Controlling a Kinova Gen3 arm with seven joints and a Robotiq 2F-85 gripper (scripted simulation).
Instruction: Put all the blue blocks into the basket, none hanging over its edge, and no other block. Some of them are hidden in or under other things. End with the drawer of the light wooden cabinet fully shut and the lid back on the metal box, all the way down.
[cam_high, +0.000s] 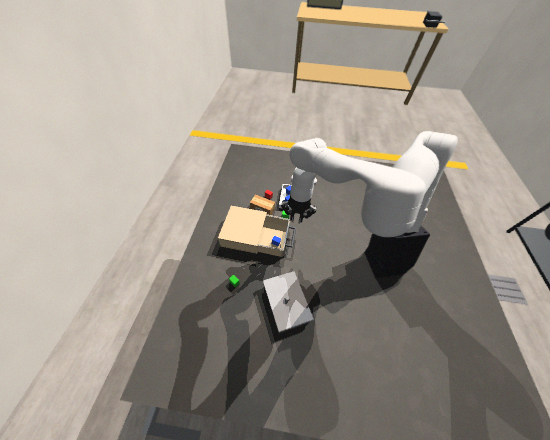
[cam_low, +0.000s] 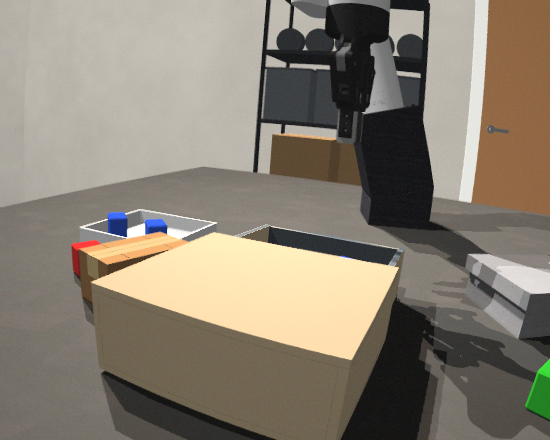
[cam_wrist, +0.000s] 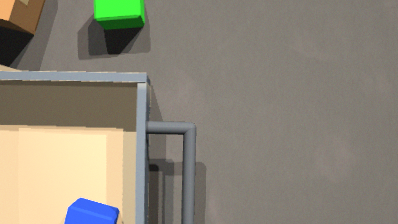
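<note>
Right now the drawer is 150 mm below my hand, 90 mm ahead of it and 10 mm to the left of it. The rest, counted from my hand: light wooden cabinet (160 mm ahead, 150 mm below, 20 mm to the left); lid (270 mm to the left, 140 mm below, 50 mm behind); brown box (200 mm ahead, 150 mm below, 140 mm to the right).
</note>
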